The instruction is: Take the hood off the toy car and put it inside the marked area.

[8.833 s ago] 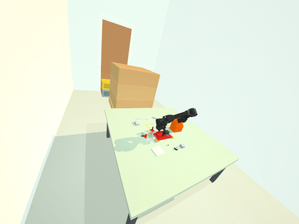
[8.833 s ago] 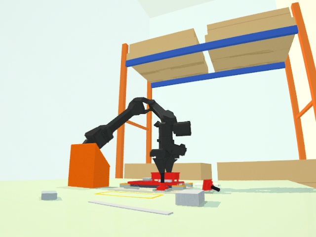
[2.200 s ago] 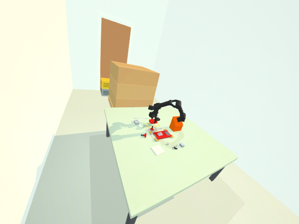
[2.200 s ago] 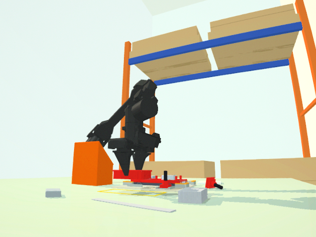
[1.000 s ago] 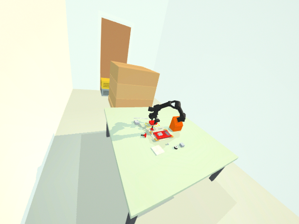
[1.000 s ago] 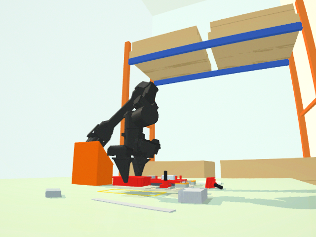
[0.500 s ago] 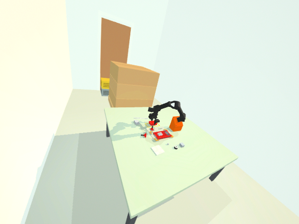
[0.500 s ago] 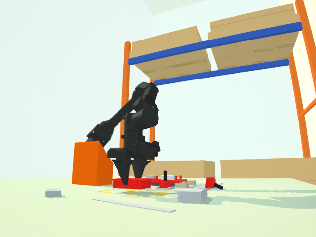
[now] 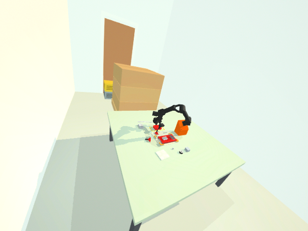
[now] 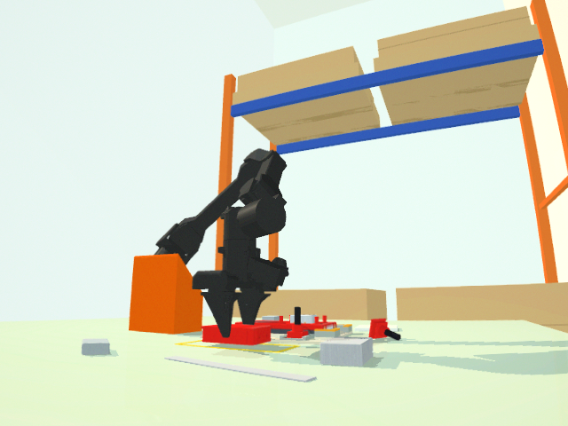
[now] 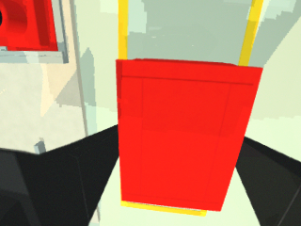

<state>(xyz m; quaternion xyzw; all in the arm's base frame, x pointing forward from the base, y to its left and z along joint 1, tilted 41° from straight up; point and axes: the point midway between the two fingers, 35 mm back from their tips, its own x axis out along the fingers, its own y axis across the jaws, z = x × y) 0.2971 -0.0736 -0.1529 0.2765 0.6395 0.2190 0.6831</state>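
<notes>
The red hood lies 10 mm above my gripper tip. From my gripper tip the other things lie so: black-and-white wheel 20 mm behind, 440 mm to the left, 10 mm below; then thin grey strip 80 mm ahead, 180 mm to the right, 20 mm below; then grey block 140 mm behind, 160 mm to the right, 10 mm below.
</notes>
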